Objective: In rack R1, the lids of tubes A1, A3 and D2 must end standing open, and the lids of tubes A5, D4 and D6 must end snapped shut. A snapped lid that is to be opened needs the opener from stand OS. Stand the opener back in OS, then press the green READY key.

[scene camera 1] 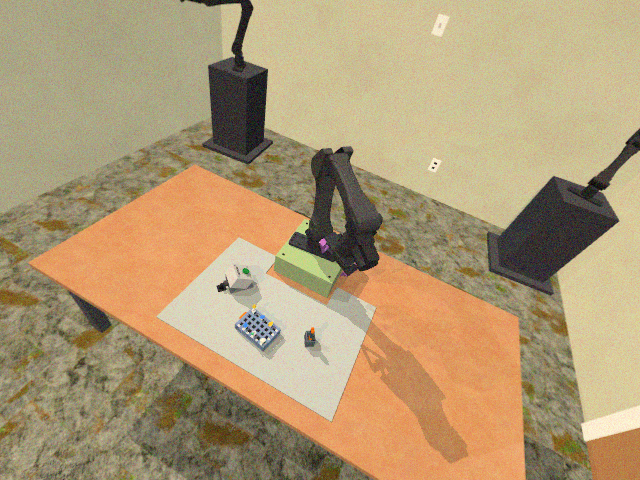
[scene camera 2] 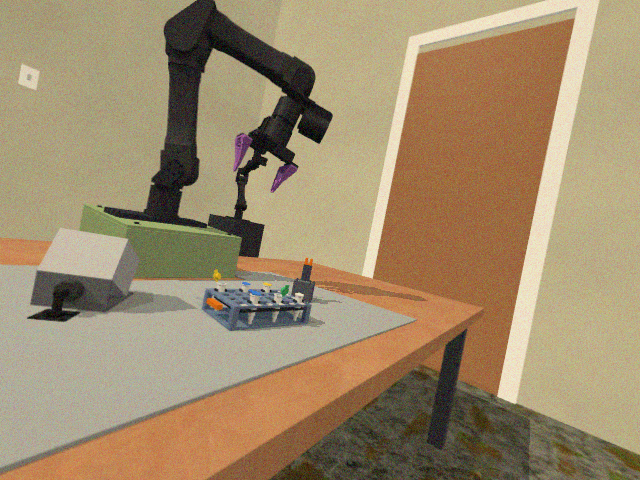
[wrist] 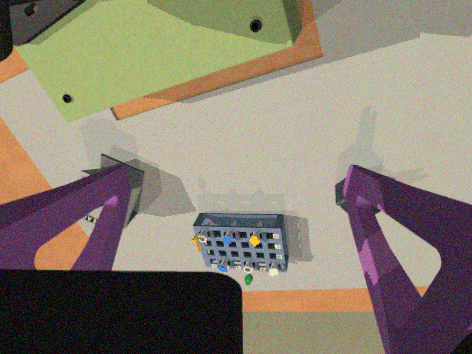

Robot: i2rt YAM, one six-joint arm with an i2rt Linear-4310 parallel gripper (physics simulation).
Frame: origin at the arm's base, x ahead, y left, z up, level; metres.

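Seen in the pictures: gripper, fingertip midpoint: (scene camera 1: 332, 263) (scene camera 2: 253, 182) (wrist: 237, 177); arm's base, origin of the base link: (scene camera 1: 313, 247) (scene camera 2: 160, 220).
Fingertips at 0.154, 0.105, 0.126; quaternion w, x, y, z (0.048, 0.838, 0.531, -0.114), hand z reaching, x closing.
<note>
Pixels of each thing's top centre, then the offset from my fingertips to it, as dx, dy, dz. "*": a spot on its surface instead. Level surfaces: height alone.
- Rack R1, middle of its top: (wrist: 232, 264) (scene camera 2: 261, 277) (scene camera 1: 257, 321) +0.214, -0.153, -0.167
- green lid, middle of its top: (scene camera 2: 285, 284) (wrist: 246, 283) +0.254, -0.148, -0.167
- white lid, middle of its top: (wrist: 273, 272) (scene camera 2: 299, 294) +0.255, -0.110, -0.184
- orange-tipped opener, middle of its top: (scene camera 2: 309, 258) (scene camera 1: 313, 329) +0.172, +0.025, -0.141
- green READY key, middle of its top: (scene camera 2: 101, 233) (scene camera 1: 239, 269) +0.075, -0.304, -0.142
- grey key box, surface spot: (scene camera 2: 87, 253) * +0.099, -0.323, -0.164
- small black object, surface spot: (scene camera 2: 67, 290) (scene camera 1: 223, 284) * +0.121, -0.343, -0.201
- mat, its level: dz -0.226
Rack R1 (scene camera 1: 256, 329) (scene camera 2: 233, 320) (wrist: 250, 220), blue-grey, stands on the mat with tubes in two rows. One yellow lid (scene camera 2: 217, 274) (wrist: 195, 239) and one green lid (scene camera 2: 284, 290) (wrist: 248, 279) stand open. Two blue lids, another yellow lid (scene camera 2: 267, 285) (wrist: 255, 241) and a white lid (scene camera 2: 299, 296) (wrist: 273, 272) lie down on their tubes; whether snapped is too small to tell. The orange-tipped opener (scene camera 1: 312, 330) (scene camera 2: 308, 269) stands upright in stand OS (scene camera 1: 309, 339) (scene camera 2: 303, 290). The green READY key (scene camera 1: 246, 270) is on a grey box. My purple-fingered gripper (scene camera 2: 254, 180) (wrist: 237, 177) is open and empty, high above the mat.
The grey key box (scene camera 1: 238, 280) (scene camera 2: 87, 253) stands left of the rack in scene camera 1, with a small black object (scene camera 1: 222, 286) (scene camera 2: 67, 290) beside it. The green arm base (scene camera 1: 305, 268) (scene camera 2: 186, 253) (wrist: 150, 55) stands behind the mat (scene camera 1: 206, 310) (scene camera 2: 129, 377).
</note>
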